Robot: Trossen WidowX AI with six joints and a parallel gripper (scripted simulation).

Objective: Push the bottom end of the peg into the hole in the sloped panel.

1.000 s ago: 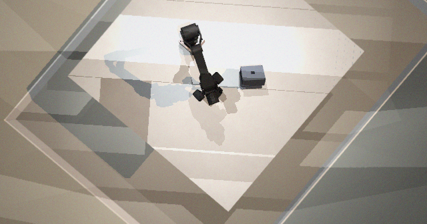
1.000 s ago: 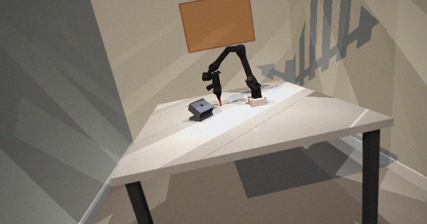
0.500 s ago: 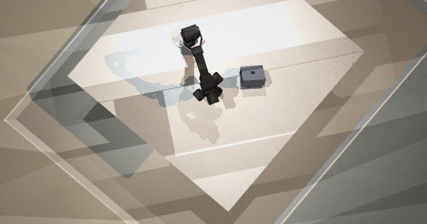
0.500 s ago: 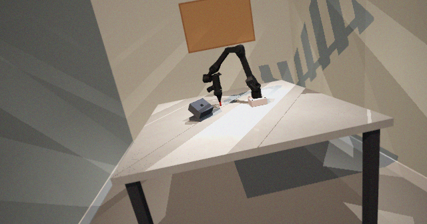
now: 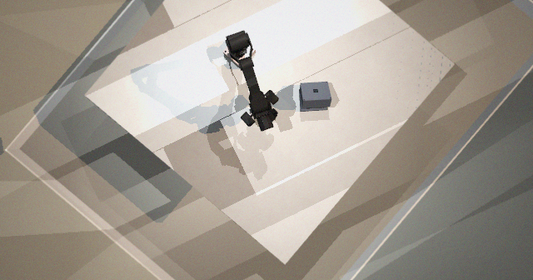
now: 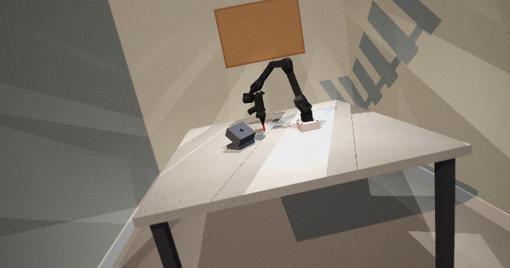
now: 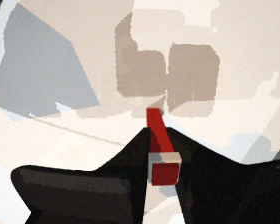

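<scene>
Right now my gripper tip is 12 cm short of the dark square hole, 24 cm to the right of it and 5 cm below it. The rest, counted from my gripper tip: grey sloped panel block: 14 cm ahead, 23 cm to the left, 3 cm above; then thin red square-sided peg: 2 cm above.
</scene>
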